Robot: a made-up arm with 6 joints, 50 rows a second.
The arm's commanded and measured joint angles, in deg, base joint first. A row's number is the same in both.
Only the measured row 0 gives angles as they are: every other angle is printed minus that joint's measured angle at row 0.
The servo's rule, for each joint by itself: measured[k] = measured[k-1] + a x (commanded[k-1-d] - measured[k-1]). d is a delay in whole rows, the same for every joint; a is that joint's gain. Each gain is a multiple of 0.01, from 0.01 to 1. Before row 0 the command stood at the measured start. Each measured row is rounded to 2 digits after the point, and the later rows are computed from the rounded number. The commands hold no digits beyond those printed.
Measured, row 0:
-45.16 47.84 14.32 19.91 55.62 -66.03
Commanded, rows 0 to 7:
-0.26 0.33 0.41 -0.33 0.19 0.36
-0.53 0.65 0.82 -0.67 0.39 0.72
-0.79 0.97 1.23 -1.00 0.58 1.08
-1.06 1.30 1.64 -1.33 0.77 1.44
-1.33 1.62 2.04 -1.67 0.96 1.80
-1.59 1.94 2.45 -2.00 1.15 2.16
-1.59 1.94 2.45 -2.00 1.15 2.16
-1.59 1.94 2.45 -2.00 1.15 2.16
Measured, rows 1 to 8:
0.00 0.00 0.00 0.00 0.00 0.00
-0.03 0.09 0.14 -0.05 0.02 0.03
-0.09 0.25 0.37 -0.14 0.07 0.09
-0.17 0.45 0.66 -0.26 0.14 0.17
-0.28 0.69 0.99 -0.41 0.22 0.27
-0.41 0.95 1.35 -0.59 0.32 0.39
-0.55 1.23 1.72 -0.79 0.43 0.53
-0.67 1.43 1.97 -0.96 0.52 0.66
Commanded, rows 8 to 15:
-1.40 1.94 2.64 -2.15 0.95 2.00
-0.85 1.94 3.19 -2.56 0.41 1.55
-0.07 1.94 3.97 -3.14 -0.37 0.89
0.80 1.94 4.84 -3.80 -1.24 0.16
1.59 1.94 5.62 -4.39 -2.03 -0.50
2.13 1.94 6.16 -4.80 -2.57 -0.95
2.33 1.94 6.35 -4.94 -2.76 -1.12
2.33 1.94 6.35 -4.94 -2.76 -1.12
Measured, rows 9 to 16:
-0.78 1.57 2.13 -1.11 0.60 0.78
-0.85 1.67 2.30 -1.26 0.65 0.88
-0.85 1.75 2.60 -1.44 0.62 0.93
-0.76 1.80 3.07 -1.68 0.49 0.93
-0.57 1.84 3.67 -1.98 0.27 0.87
-0.31 1.87 4.33 -2.32 -0.03 0.76
-0.02 1.89 4.95 -2.67 -0.36 0.62
0.26 1.90 5.43 -2.99 -0.67 0.48

